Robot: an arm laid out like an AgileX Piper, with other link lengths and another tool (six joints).
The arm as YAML. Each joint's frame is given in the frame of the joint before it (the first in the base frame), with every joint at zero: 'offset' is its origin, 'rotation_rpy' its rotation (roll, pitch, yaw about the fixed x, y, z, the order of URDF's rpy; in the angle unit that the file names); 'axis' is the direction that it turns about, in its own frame. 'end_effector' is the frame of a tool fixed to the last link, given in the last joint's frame.
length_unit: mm
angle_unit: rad
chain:
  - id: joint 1
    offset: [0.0, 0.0, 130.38]
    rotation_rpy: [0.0, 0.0, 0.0]
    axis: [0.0, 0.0, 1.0]
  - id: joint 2
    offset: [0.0, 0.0, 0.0]
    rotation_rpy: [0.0, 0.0, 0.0]
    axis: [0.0, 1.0, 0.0]
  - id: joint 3
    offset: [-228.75, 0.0, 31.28]
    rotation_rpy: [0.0, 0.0, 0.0]
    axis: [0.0, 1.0, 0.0]
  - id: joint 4
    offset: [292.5, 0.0, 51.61]
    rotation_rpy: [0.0, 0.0, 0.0]
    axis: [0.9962, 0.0, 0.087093]
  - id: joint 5
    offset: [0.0, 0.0, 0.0]
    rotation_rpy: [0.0, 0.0, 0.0]
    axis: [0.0, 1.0, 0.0]
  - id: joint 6
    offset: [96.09, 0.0, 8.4]
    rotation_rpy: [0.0, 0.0, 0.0]
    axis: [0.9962, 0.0, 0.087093]
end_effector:
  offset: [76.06, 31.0, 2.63]
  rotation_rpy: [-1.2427, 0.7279, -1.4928]
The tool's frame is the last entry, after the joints.
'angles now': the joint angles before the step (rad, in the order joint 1, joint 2, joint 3, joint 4, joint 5, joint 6). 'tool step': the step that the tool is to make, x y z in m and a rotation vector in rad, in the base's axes. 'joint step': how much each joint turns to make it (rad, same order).
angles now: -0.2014, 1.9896, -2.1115, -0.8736, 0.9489, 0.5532
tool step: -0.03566, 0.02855, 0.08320, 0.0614, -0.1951, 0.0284
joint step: 0.0275, -0.1778, 0.0045, 0.0761, 0.0154, 0.0287
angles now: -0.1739, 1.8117, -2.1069, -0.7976, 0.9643, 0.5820
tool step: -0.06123, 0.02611, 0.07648, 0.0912, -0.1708, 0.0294
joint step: 0.0140, -0.1983, 0.0000, 0.1119, 0.0608, 0.0000
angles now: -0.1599, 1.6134, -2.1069, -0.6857, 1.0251, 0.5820
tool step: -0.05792, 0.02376, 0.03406, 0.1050, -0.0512, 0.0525
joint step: 0.0015, -0.1599, 0.0144, 0.1424, 0.1069, -0.0474
